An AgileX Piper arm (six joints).
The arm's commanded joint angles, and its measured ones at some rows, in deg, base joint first. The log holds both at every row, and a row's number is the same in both.
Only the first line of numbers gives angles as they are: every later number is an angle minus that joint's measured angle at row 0.
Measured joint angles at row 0:
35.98 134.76 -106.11 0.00 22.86 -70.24
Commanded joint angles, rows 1 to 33:
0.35 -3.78 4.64 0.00 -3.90 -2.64
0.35 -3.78 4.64 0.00 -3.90 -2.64
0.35 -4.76 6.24 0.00 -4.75 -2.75
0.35 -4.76 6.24 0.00 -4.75 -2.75
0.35 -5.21 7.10 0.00 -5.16 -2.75
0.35 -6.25 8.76 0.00 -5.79 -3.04
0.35 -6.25 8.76 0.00 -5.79 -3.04
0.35 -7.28 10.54 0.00 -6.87 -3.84
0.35 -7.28 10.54 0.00 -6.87 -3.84
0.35 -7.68 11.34 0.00 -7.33 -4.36
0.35 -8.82 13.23 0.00 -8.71 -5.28
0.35 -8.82 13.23 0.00 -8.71 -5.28
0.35 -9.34 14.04 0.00 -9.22 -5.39
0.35 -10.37 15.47 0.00 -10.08 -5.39
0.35 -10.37 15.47 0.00 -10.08 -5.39
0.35 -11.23 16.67 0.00 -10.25 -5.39
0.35 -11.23 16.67 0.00 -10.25 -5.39
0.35 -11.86 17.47 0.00 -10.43 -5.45
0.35 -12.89 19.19 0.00 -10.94 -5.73
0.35 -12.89 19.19 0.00 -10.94 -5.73
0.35 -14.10 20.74 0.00 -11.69 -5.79
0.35 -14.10 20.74 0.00 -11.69 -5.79
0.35 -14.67 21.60 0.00 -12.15 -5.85
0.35 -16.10 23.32 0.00 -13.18 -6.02
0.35 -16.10 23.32 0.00 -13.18 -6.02
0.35 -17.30 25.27 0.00 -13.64 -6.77
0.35 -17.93 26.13 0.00 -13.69 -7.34
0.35 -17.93 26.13 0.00 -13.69 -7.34
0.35 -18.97 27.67 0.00 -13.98 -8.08
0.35 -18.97 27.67 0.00 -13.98 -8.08
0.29 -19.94 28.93 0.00 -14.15 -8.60
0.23 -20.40 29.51 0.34 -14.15 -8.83
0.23 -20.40 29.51 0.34 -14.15 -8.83
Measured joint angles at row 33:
0.69 -17.59 28.36 0.00 -11.11 -8.43
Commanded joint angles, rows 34 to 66:
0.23 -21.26 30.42 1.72 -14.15 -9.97
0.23 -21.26 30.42 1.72 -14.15 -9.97
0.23 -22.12 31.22 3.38 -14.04 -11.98
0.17 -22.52 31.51 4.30 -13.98 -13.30
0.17 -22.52 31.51 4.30 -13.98 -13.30
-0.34 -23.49 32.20 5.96 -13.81 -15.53
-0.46 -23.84 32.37 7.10 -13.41 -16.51
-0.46 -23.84 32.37 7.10 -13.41 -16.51
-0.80 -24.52 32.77 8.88 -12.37 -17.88
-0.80 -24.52 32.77 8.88 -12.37 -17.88
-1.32 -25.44 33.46 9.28 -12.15 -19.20
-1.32 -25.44 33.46 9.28 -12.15 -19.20
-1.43 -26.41 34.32 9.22 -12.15 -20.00
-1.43 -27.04 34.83 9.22 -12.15 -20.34
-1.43 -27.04 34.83 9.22 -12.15 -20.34
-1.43 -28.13 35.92 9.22 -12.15 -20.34
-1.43 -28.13 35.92 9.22 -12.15 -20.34
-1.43 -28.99 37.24 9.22 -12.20 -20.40
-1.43 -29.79 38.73 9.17 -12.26 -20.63
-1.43 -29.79 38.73 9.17 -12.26 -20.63
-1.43 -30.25 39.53 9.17 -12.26 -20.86
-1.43 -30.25 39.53 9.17 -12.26 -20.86
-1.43 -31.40 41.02 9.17 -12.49 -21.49
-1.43 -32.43 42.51 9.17 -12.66 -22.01
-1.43 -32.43 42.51 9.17 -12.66 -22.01
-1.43 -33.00 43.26 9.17 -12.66 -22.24
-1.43 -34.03 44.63 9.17 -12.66 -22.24
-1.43 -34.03 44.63 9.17 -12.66 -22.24
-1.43 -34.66 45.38 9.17 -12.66 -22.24
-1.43 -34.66 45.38 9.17 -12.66 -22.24
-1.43 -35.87 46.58 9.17 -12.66 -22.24
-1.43 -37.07 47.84 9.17 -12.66 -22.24
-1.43 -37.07 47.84 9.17 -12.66 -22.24
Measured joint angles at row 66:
-0.46 -34.09 46.81 8.77 -8.94 -23.04
